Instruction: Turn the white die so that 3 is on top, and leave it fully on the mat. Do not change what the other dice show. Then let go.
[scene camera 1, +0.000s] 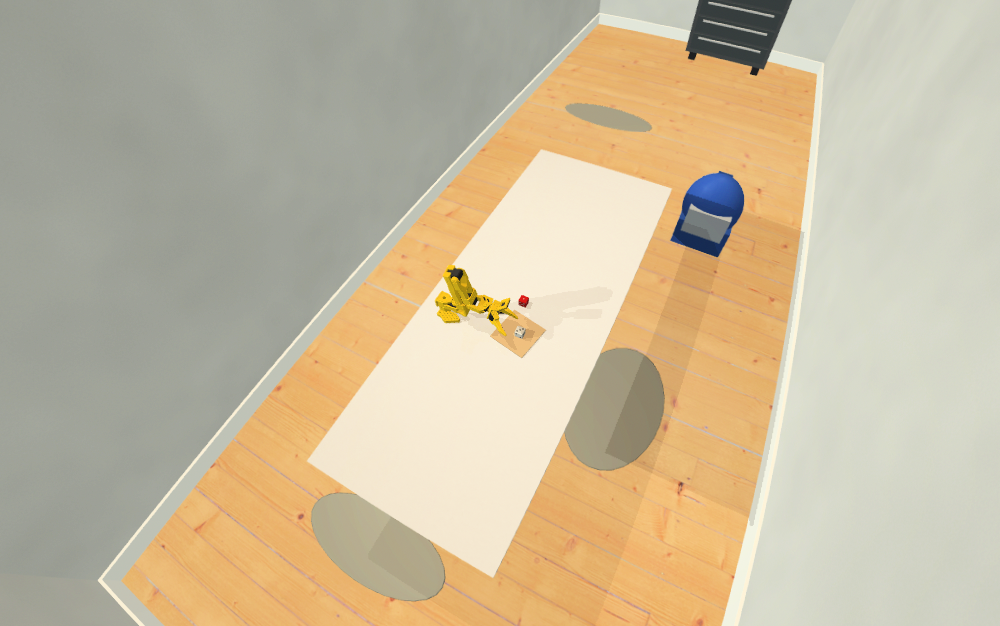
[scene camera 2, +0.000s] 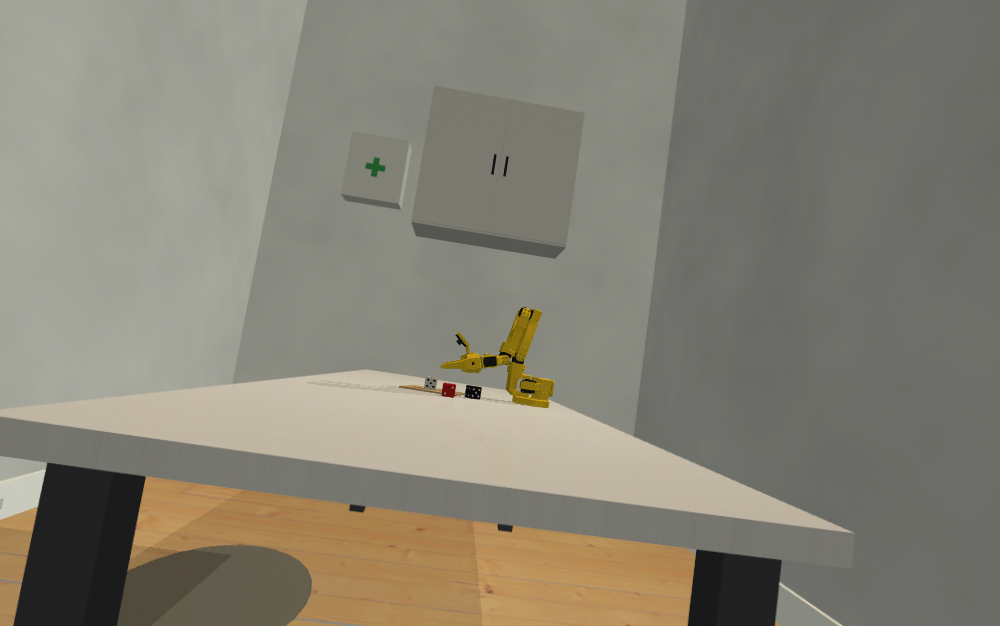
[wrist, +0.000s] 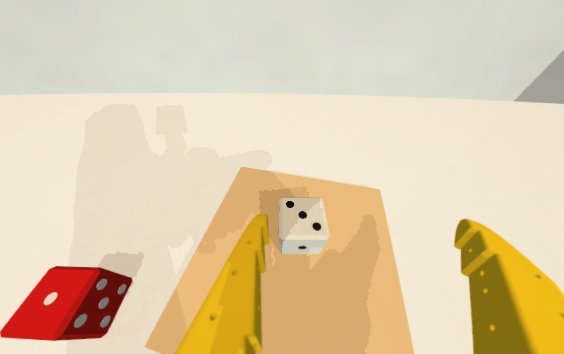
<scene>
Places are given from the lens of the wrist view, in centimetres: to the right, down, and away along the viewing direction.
tan mat (wrist: 351, 290): 4, 7, 10
white die (wrist: 303, 229): 1, 3, 10
</scene>
